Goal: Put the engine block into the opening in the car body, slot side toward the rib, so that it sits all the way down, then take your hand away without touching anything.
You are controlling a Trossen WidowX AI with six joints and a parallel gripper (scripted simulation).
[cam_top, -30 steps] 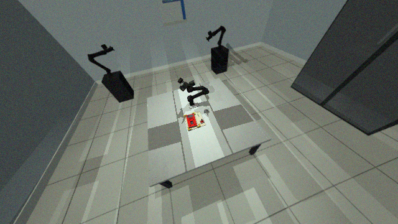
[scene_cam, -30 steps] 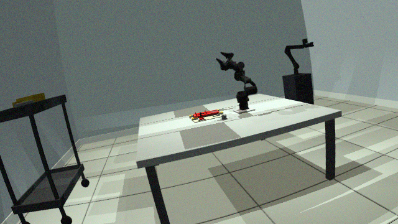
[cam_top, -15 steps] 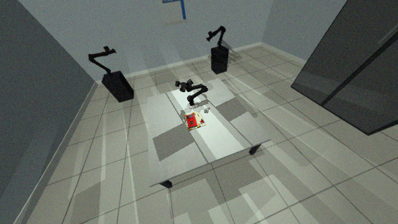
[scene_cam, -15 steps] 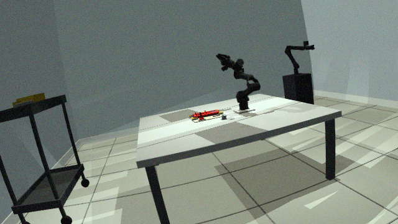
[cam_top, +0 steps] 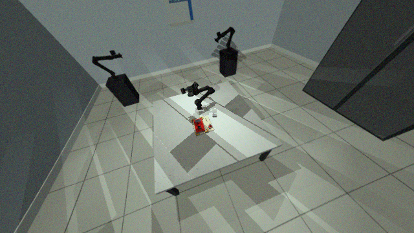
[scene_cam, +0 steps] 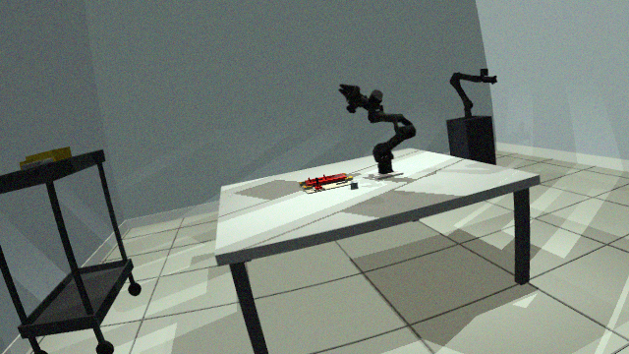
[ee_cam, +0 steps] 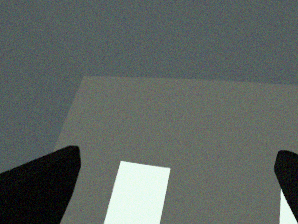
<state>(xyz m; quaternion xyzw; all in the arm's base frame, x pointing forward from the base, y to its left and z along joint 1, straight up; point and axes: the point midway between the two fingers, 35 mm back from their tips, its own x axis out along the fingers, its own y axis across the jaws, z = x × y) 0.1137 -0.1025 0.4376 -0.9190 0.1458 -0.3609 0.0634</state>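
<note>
Now: gripper tip 460 mm above the grey engine block, 240 mm to the right of it and 90 mm short of it.
</note>
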